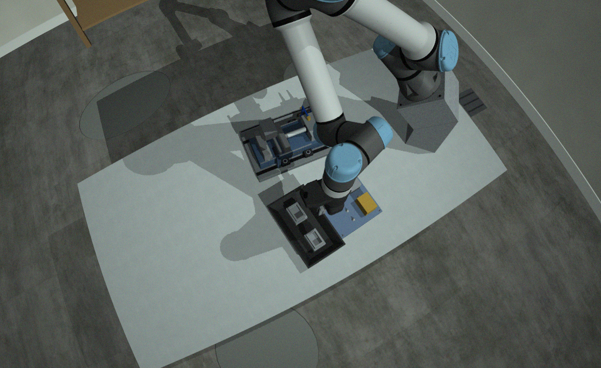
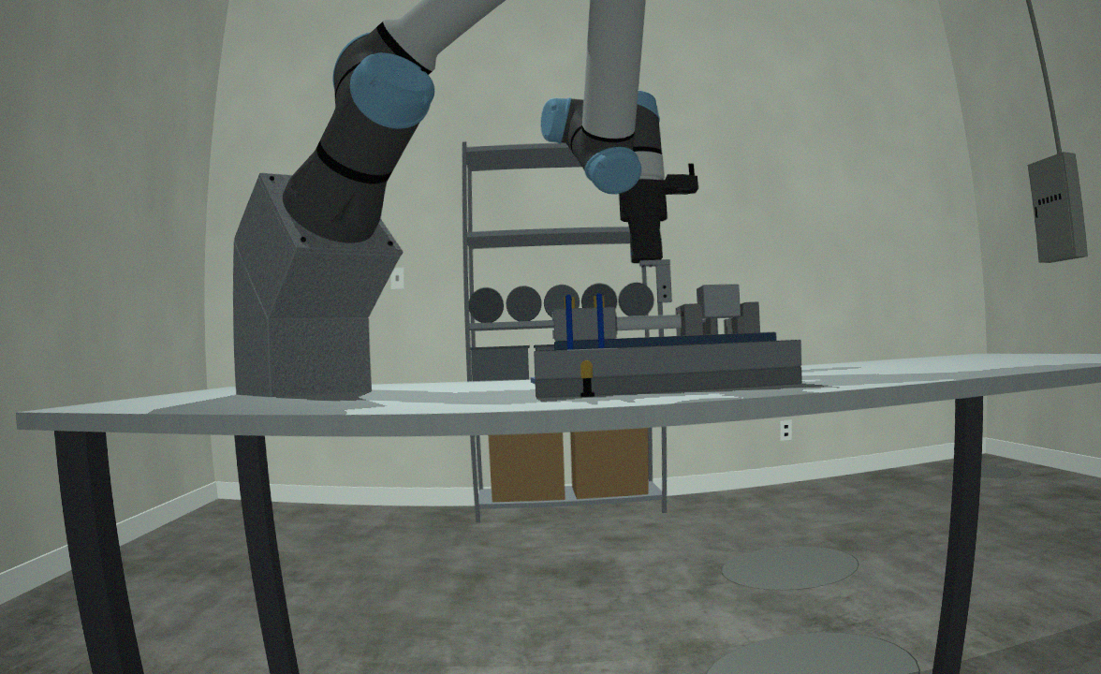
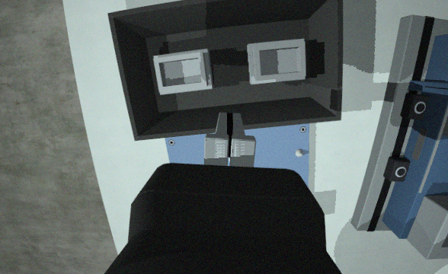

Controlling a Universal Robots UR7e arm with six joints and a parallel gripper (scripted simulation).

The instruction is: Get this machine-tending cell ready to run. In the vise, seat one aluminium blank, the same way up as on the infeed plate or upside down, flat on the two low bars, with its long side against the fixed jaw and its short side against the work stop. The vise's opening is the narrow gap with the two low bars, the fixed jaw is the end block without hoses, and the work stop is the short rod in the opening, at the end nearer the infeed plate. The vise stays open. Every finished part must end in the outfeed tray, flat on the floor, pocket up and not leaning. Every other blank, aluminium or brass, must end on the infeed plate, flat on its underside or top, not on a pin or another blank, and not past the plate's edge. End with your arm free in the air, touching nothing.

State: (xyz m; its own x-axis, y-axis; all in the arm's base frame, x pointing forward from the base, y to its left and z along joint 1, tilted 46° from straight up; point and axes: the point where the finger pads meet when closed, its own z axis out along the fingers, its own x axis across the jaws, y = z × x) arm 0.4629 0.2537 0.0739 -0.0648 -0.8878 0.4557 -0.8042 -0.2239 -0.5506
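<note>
Now: the piston rod 7 cm behind my hand, 29 cm to the right of it and 6 cm below it. From my hand the other things lie so: brass blank 17 cm behind, 3 cm to the left, 11 cm below; then fixed jaw 5 cm ahead, 30 cm to the right, 6 cm below; then vise 5 cm behind, 29 cm to the right, 9 cm below.
</note>
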